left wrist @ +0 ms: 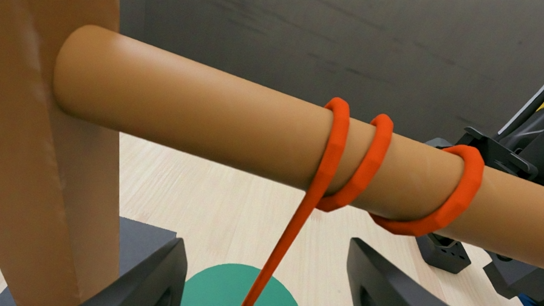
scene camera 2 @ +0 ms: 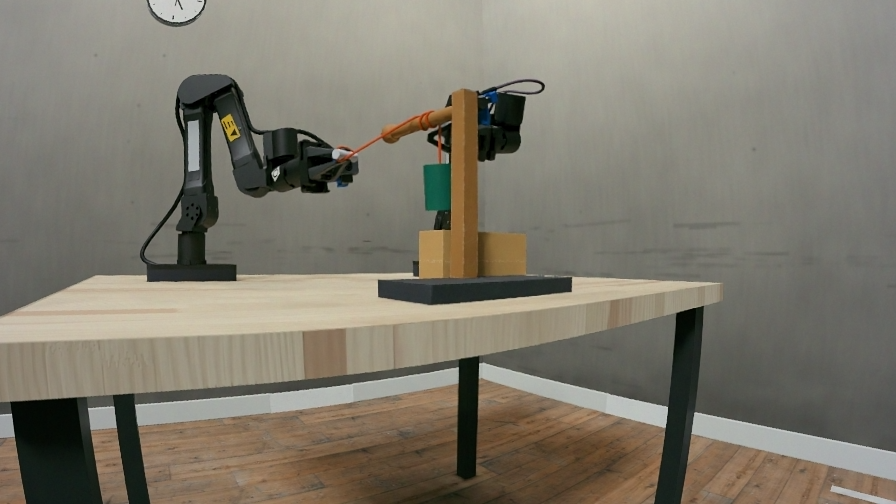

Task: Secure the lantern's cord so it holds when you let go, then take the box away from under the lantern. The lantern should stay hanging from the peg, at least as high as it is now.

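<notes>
The orange cord (scene camera 2: pixel 366 145) (left wrist: pixel 285 245) is looped around the wooden peg (scene camera 2: pixel 443 116) (left wrist: pixel 200 110); several turns show in the left wrist view. One end runs down to the green lantern (scene camera 2: pixel 436 186) (left wrist: pixel 230 285), which hangs upright above the cardboard box (scene camera 2: pixel 501 253) with a gap between them. My right gripper (scene camera 2: pixel 348 160) is shut on the cord's white end piece (scene camera 2: pixel 341 154), off the peg's free end, with the cord stretched straight to the peg. My left gripper (scene camera 2: pixel 436 137) (left wrist: pixel 267 251) is open below the peg, fingers on either side of the hanging cord, partly hidden by the post.
The upright wooden post (scene camera 2: pixel 464 188) (left wrist: pixel 30 150) carries the peg and stands on a dark base (scene camera 2: pixel 501 289) (left wrist: pixel 145 245). The box is behind the post in scene camera 2. Dark parts of the right arm show behind the peg at the right of the left wrist view.
</notes>
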